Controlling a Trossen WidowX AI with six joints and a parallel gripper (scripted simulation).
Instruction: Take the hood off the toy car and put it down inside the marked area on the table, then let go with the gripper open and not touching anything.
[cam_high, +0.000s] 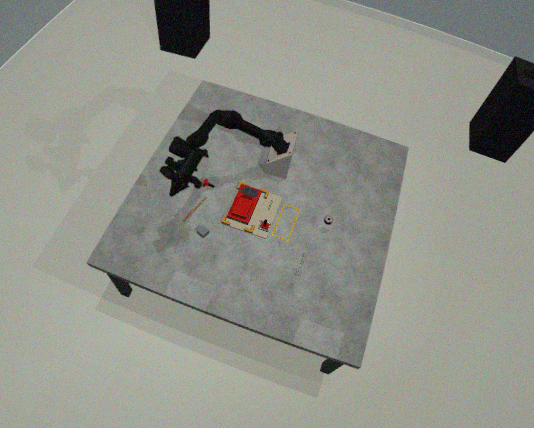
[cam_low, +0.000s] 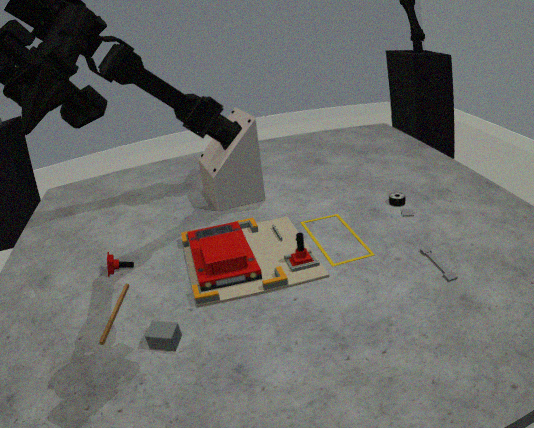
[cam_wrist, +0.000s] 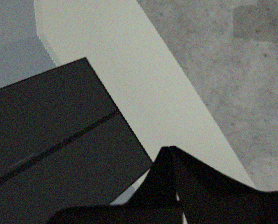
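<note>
The red hood is 240 mm behind my gripper tip, 220 mm to the left of it and 330 mm below it. Also, from my gripper tip: wooden stick (170 mm behind, 10 mm to the left, 360 mm below); grey cube (70 mm behind, 90 mm to the left, 350 mm below); grey bar (70 mm behind, 580 mm to the left, 360 mm below).
</note>
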